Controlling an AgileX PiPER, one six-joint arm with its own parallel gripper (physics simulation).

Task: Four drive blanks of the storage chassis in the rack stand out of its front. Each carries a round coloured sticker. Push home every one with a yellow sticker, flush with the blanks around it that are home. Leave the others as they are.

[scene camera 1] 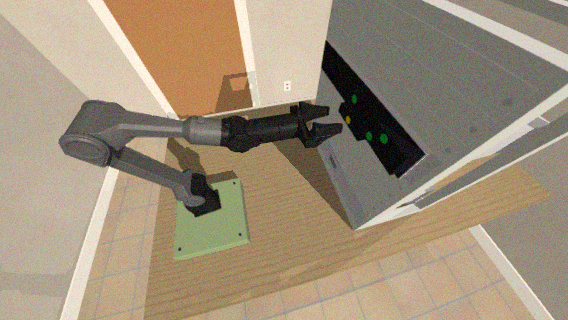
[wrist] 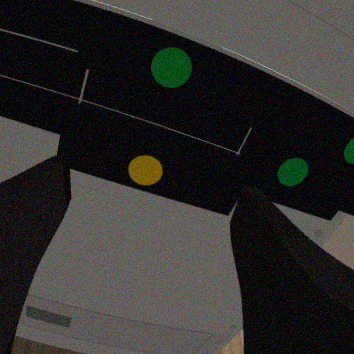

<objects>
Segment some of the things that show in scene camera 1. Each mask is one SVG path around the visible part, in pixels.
My gripper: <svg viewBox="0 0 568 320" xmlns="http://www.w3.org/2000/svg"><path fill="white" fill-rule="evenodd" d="M276 115L280 140L299 138L305 148L318 147L325 140L341 133L343 128L342 123L321 124L313 122L312 129L309 131L305 123L329 115L330 108L328 106L308 104L303 101L299 102L299 107L297 105L290 106L290 113Z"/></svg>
A grey rack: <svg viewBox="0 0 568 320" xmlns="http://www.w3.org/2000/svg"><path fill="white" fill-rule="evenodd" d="M498 0L568 27L568 1ZM332 0L315 105L328 106L330 108L329 115L313 119L310 130L312 129L313 122L343 124L341 133L325 140L317 149L354 231L422 211L568 136L568 112L551 123L540 116L568 97L568 54L446 0ZM500 153L441 189L422 198L436 190L433 186L435 183L471 160Z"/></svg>
</objects>
